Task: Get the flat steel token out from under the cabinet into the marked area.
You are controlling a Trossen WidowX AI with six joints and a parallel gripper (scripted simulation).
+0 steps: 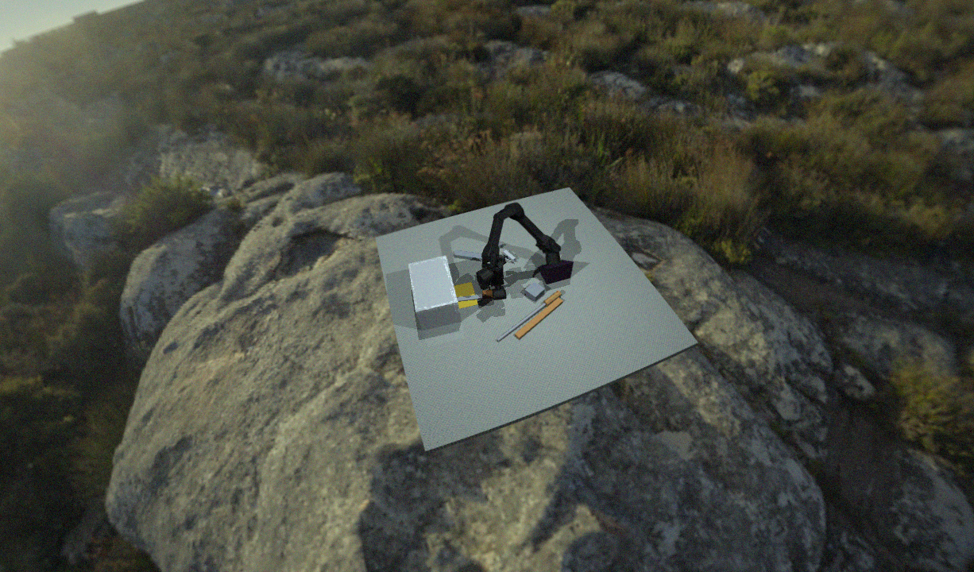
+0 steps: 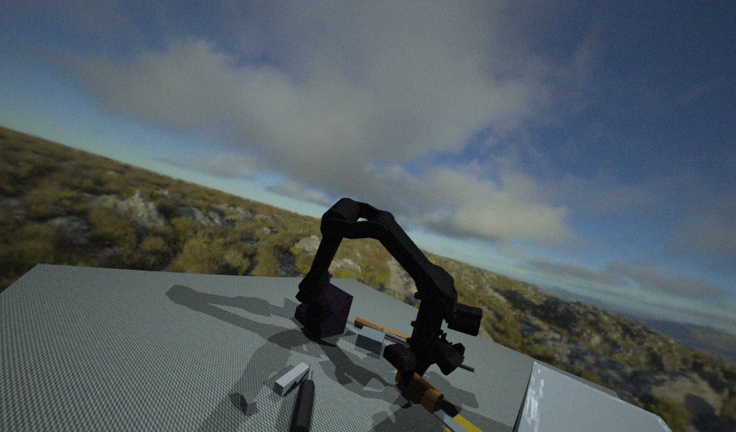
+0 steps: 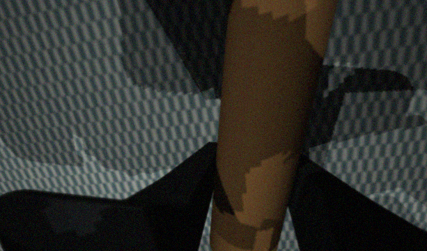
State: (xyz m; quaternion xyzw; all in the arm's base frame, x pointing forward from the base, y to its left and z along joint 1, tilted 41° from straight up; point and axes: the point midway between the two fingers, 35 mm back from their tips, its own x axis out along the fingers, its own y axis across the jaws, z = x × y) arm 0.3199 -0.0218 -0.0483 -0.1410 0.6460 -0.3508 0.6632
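My gripper tip is now 170 mm past the grey block, 70 mm to the right of it and 10 mm below it. Also, from my gripper tip: grey bar: 210 mm to the right, 160 mm behind; then small grey cube: 310 mm to the right, 150 mm behind; then wooden stick: 210 mm to the left, 120 mm behind.
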